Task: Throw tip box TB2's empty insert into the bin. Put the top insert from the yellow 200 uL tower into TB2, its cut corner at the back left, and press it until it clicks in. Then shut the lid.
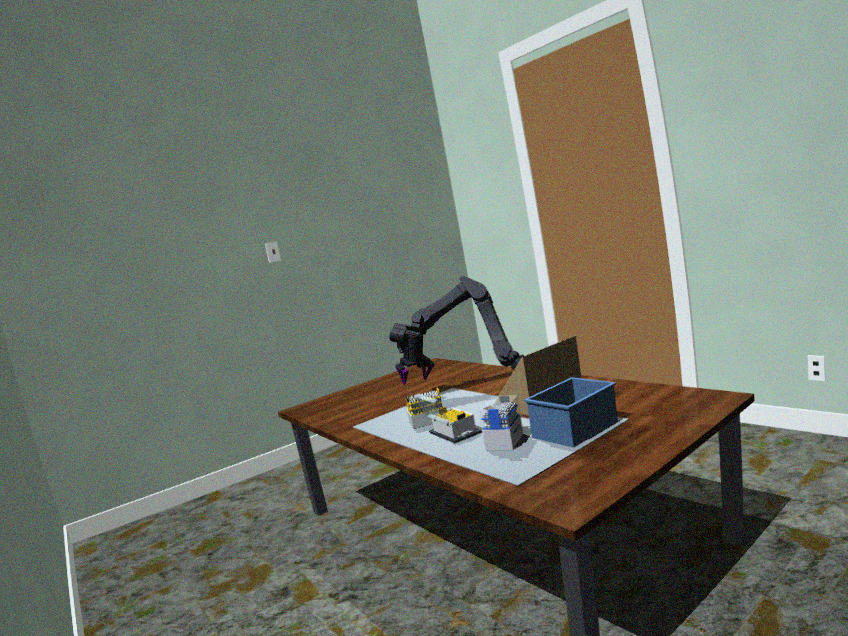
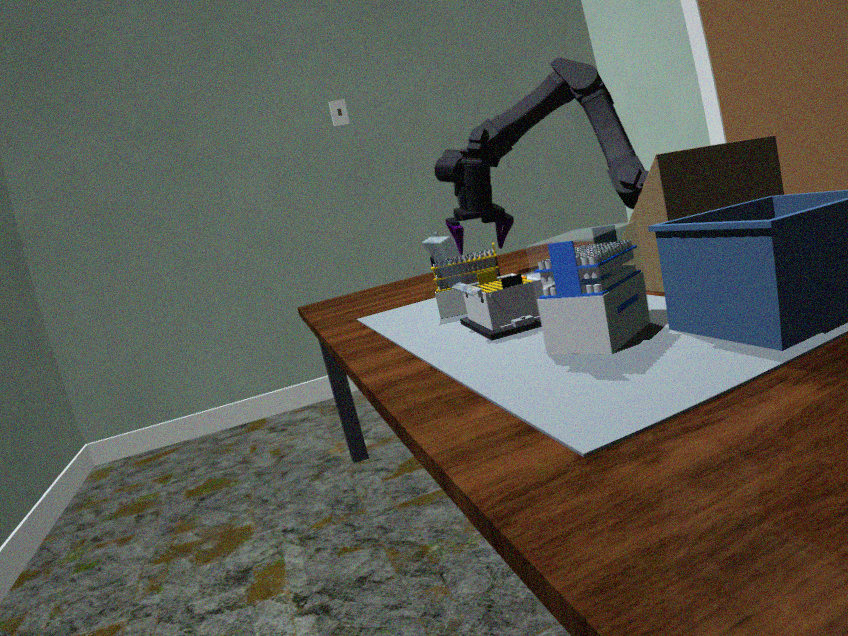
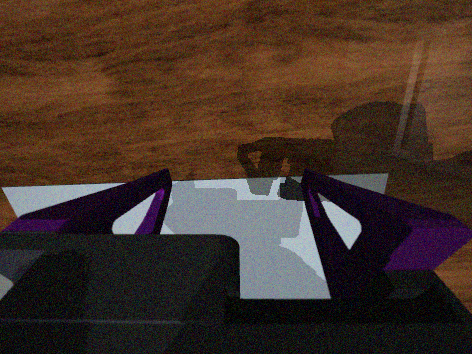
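Note:
My gripper [image 1: 414,380] [image 2: 481,249] [image 3: 236,176] is open and empty, pointing down above and a little behind the yellow tower [image 1: 425,409] [image 2: 466,275]. That tower has stacked yellow inserts with pale tips on a light base. A low grey tip box [image 1: 452,427] [image 2: 505,308] with a yellow top stands beside it on a dark base, between the yellow tower and the blue tower. Its label is not readable, so I cannot tell if it is TB2. The blue bin [image 1: 550,423] [image 2: 719,284] stands at the right. The cut corner cannot be made out.
A blue tower [image 1: 502,431] [image 2: 575,321] stands between the tip box and the bin. A brown upright panel [image 1: 553,367] [image 2: 719,174] stands behind the bin. A pale object [image 2: 438,247] rises behind the yellow tower. The light mat [image 1: 506,471] [image 2: 547,403] [image 3: 260,270] lies on the wooden table [image 1: 657,438] [image 2: 684,492] [image 3: 200,75].

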